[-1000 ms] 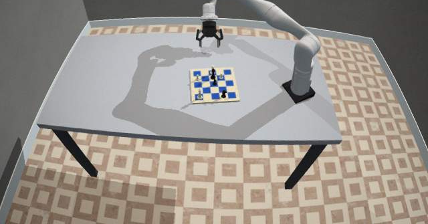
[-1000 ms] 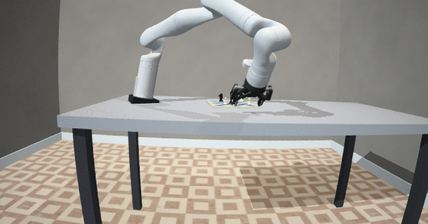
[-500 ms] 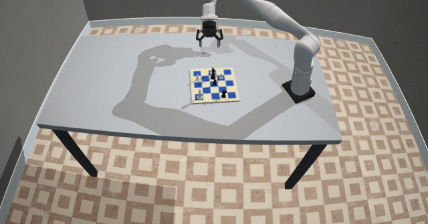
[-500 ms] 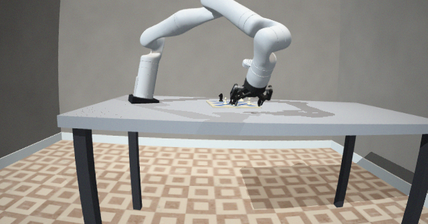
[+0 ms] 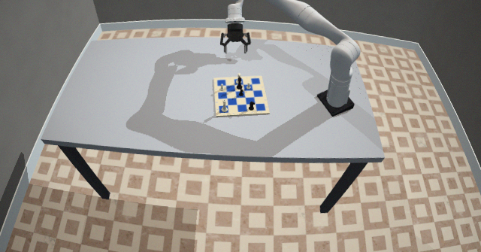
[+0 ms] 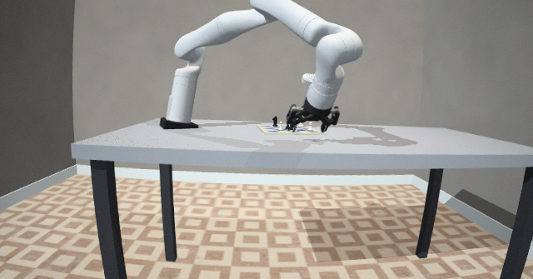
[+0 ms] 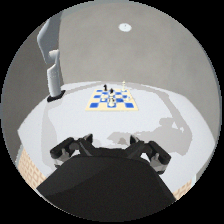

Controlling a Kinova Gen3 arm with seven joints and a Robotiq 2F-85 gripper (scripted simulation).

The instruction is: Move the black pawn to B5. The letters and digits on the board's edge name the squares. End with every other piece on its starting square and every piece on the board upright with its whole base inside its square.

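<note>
My hand is 20 mm past the black pawn, 250 mm to the right of it and 20 mm above it. Also, from my hand: tall black piece (10 mm behind, 210 mm to the left); chessboard (10 mm behind, 250 mm to the left, 30 mm below).
</note>
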